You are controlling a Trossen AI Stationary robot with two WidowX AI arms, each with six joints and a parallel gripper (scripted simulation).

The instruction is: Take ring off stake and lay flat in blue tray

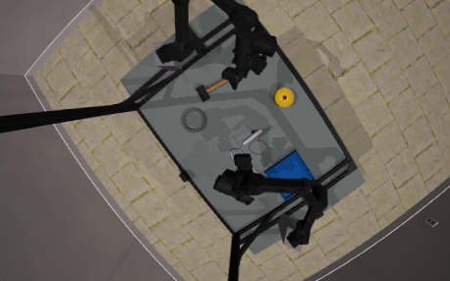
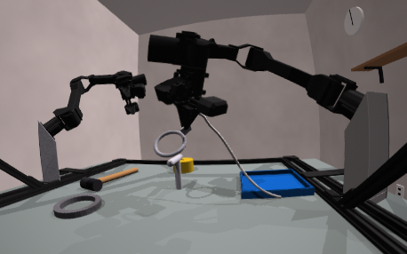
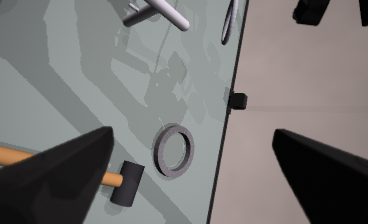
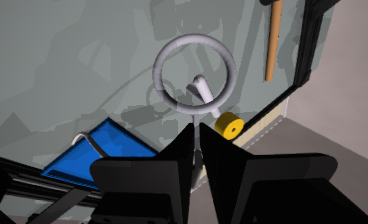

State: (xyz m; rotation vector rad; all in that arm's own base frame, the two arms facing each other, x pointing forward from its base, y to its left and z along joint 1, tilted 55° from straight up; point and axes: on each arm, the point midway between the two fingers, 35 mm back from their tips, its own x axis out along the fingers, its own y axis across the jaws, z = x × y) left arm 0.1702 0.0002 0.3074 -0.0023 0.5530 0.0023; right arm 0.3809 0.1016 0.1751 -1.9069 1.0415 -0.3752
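The blue tray is 12 cm ahead of my right hand, 22 cm to the right of it and 21 cm below it.
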